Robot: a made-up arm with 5 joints.
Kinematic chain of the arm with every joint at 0, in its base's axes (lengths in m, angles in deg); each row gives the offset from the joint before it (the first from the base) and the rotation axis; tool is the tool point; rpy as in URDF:
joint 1: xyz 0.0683 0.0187 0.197 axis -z
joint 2: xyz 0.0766 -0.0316 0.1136 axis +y
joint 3: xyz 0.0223 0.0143 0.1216 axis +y
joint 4: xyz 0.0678 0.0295 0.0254 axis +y
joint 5: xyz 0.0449 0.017 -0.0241 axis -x
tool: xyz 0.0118 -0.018 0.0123 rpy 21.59 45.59 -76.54
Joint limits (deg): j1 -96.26..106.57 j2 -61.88..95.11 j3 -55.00..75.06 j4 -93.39..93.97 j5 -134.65..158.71
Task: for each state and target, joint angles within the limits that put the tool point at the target. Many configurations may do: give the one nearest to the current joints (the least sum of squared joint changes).
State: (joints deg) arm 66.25 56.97 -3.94 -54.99 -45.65
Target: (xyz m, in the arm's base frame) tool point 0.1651 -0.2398 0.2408
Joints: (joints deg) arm 71.11 61.37 12.17 -47.47 -46.45
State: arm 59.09 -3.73 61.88 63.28 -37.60
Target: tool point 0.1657 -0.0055 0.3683
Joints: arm 18.25 -5.23 51.80 75.94 -40.29
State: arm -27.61 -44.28 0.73 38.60 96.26
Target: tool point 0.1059 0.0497 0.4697
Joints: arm 5.42 -61.88 -8.61 57.66 69.49
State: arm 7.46 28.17 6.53 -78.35 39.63
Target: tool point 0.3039 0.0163 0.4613
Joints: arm 6.26 15.09 11.29 -84.43 39.98
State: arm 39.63 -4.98 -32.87 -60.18 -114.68
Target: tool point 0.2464 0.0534 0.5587
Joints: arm -1.78 8.32 -50.55 -62.75 -124.18
